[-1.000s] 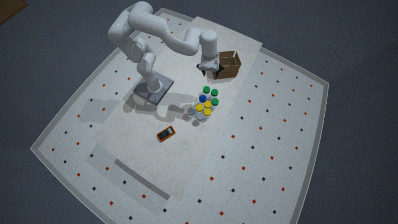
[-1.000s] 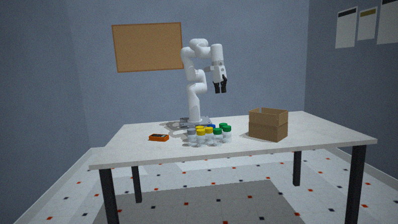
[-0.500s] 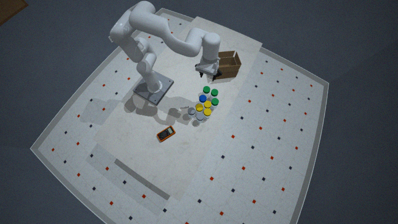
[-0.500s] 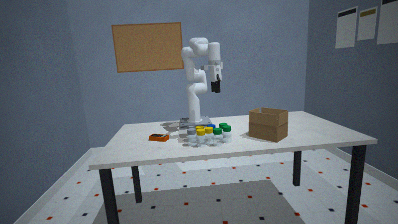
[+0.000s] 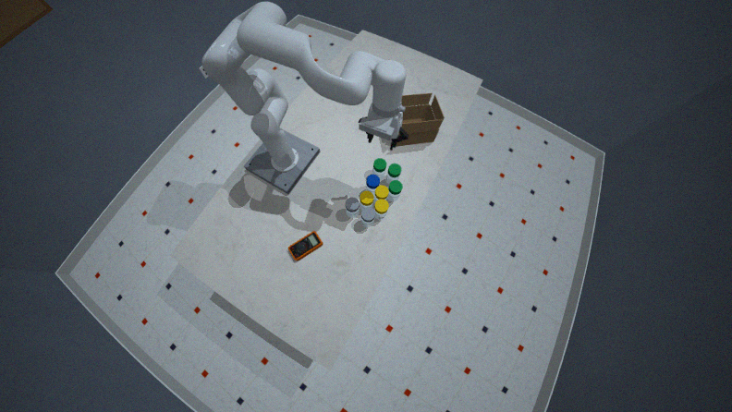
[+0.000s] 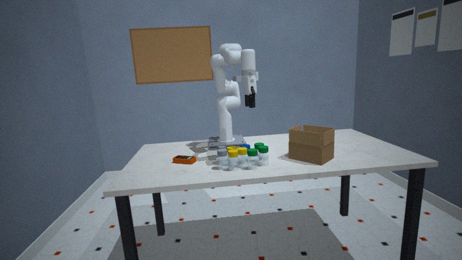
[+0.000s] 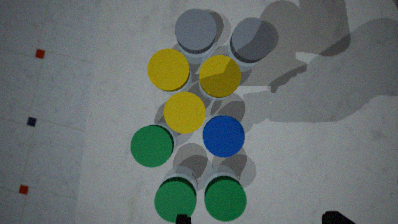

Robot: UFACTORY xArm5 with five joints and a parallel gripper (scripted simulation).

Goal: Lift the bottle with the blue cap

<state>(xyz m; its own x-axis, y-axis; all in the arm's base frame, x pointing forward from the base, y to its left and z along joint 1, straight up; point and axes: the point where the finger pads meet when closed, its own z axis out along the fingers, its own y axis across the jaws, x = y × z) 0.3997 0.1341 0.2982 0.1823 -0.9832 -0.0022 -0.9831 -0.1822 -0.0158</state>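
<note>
The blue-capped bottle lies 290 mm below my hand, 40 mm to the right of it and 10 mm ahead of it. The rest, counted from my hand: orange multimeter (390 mm to the right, 320 mm below, 90 mm behind).
</note>
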